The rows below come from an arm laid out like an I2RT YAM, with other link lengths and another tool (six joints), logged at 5 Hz.
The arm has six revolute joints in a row. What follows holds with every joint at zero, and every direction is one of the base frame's. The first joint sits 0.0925 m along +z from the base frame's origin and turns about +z. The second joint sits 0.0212 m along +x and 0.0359 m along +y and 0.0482 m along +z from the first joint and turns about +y. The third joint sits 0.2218 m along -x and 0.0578 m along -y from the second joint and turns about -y. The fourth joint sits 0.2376 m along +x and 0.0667 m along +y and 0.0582 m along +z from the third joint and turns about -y. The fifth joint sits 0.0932 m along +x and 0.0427 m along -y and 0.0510 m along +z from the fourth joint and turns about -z. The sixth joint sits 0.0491 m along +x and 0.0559 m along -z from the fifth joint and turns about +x. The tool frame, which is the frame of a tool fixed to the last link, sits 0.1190 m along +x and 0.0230 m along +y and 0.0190 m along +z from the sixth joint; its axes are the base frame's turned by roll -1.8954, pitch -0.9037 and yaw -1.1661 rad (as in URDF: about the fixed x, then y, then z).
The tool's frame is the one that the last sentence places.
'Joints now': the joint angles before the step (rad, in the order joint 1, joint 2, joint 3, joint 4, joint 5, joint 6). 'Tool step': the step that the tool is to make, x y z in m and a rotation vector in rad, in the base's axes. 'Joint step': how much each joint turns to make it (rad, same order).
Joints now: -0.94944 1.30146 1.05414 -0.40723 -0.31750 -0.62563
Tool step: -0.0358 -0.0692 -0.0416 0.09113 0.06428 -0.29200
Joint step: -0.10723 0.16827 0.04986 0.03562 0.14531 0.11791
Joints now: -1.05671 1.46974 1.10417 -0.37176 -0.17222 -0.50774
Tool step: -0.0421 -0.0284 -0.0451 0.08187 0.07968 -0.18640
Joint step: -0.07857 0.09240 -0.01213 0.00180 0.09973 0.05337
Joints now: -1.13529 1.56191 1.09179 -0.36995 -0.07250 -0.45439
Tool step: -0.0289 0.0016 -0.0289 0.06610 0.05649 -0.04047
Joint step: -0.05821 0.02577 -0.03330 -0.02603 0.00865 -0.03010
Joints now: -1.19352 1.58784 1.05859 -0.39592 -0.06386 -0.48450
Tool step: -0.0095 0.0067 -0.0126 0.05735 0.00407 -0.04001
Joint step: -0.01484 0.00737 -0.01403 -0.03162 0.00082 0.03039
